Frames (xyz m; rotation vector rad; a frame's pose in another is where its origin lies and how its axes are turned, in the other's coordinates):
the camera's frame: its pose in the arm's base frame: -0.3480 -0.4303 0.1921 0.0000 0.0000 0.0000
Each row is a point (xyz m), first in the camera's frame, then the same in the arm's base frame.
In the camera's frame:
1: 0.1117 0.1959 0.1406
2: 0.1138 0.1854 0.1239
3: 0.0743 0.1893 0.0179
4: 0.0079 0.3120 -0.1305
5: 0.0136 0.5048 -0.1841
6: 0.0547 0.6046 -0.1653
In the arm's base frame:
1: -0.2363 -0.2344 0.3327
2: -0.2342 -0.2449 0.3160
3: -0.2737 -0.2410 0.2100
4: -0.3401 -0.1183 0.0616
5: -0.3344 0.0745 0.0080
6: -0.2933 0.1743 0.0268

